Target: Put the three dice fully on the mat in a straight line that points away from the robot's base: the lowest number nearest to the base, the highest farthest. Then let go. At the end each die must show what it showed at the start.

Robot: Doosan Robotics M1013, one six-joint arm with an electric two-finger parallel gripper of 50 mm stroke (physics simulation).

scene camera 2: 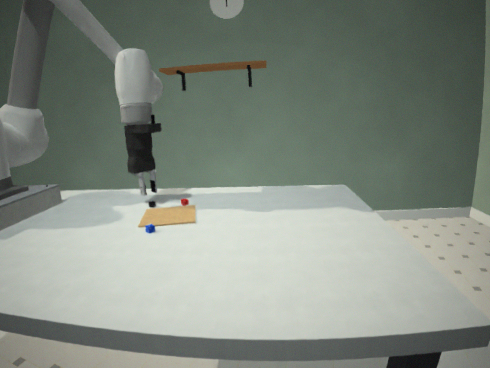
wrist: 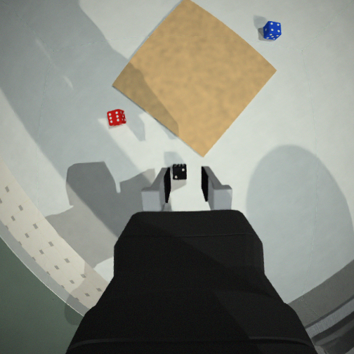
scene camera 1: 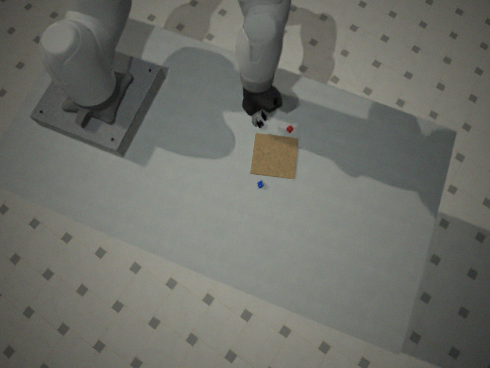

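A tan square mat is visible in scene camera 1 (275, 156), and both the wrist view and scene camera 2 show it too. On the mat, (scene camera 2: 167, 214) and (wrist: 195, 75) are the same spot.
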